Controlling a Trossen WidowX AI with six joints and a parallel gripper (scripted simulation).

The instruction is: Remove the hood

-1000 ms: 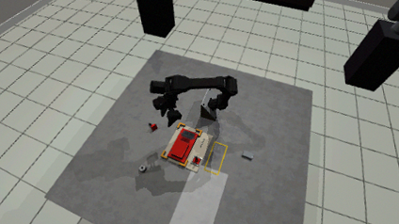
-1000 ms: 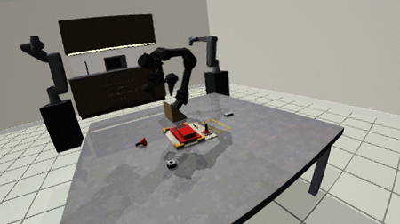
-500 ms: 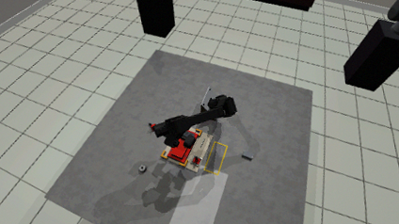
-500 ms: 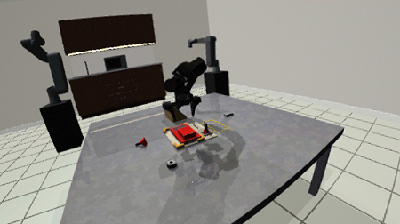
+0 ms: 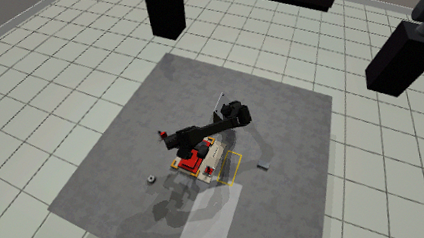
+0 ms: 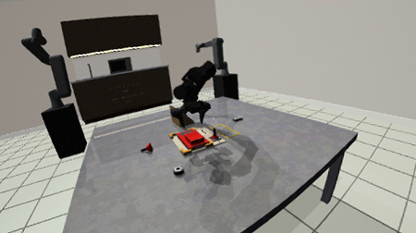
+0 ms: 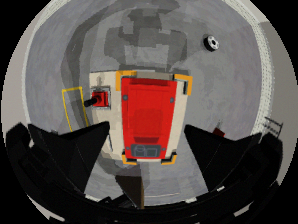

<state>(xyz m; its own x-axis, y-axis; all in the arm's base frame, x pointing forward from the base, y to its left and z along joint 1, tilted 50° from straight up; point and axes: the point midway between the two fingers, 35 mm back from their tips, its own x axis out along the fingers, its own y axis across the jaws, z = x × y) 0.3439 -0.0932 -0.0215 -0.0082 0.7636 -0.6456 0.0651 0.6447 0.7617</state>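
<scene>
The red hood is 6 cm below my gripper tip. From my gripper tip the other things lie so: black peg: 2 cm ahead, 10 cm to the left, 7 cm below; then dark wheel: 17 cm ahead, 16 cm to the right, 9 cm below.
</scene>
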